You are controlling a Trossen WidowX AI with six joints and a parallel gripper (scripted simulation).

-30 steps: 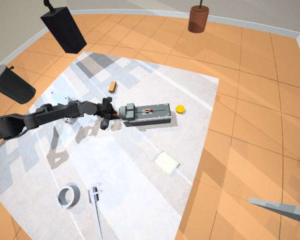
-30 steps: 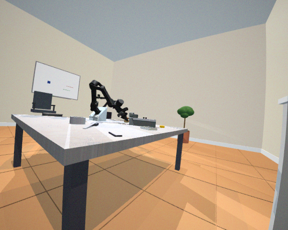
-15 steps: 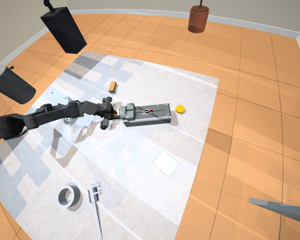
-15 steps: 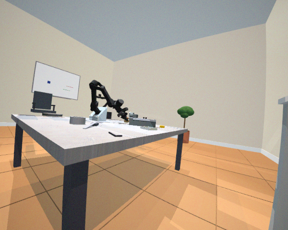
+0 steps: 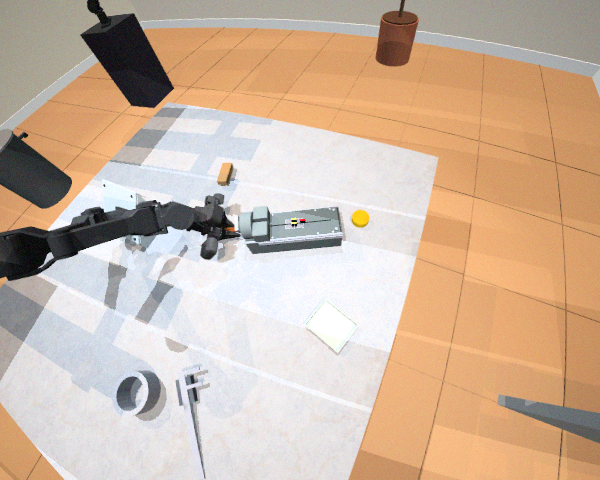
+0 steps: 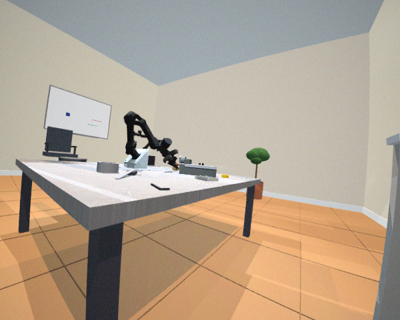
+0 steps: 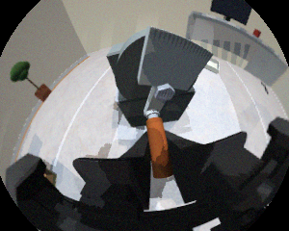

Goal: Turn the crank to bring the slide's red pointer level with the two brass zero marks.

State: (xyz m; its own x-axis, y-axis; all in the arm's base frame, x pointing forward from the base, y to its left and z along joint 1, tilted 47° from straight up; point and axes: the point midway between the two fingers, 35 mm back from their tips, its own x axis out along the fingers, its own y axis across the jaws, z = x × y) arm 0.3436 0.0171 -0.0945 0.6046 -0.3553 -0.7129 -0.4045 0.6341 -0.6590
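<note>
Right now the orange-brown crank handle is 2 cm behind my gripper tip, 1 cm to the right of it and 3 cm above it. Round my gripper tip: tan block (18 cm behind, 21 cm to the left, 2 cm below); then red pointer (17 cm ahead, 7 cm to the left, 5 cm above); then yellow disc (31 cm ahead, 17 cm to the left, 3 cm below).
</note>
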